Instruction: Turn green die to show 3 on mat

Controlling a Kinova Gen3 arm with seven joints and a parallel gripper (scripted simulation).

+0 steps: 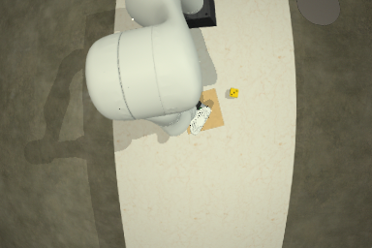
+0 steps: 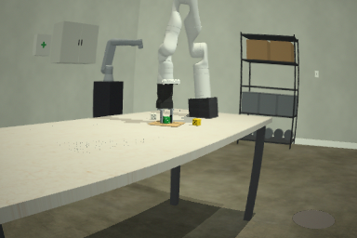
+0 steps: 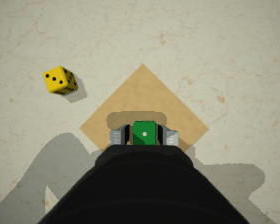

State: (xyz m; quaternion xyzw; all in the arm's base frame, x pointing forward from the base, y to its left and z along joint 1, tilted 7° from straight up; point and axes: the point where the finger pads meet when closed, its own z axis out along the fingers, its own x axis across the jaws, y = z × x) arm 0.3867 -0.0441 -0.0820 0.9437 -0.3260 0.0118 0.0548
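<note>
Now: hand 10 mm above the green die. Round my hand: white die: 100 mm behind, 130 mm to the right, 10 mm below; then yellow die: 50 mm behind, 130 mm to the left, 10 mm below; then tan mat: 20 mm below.
</note>
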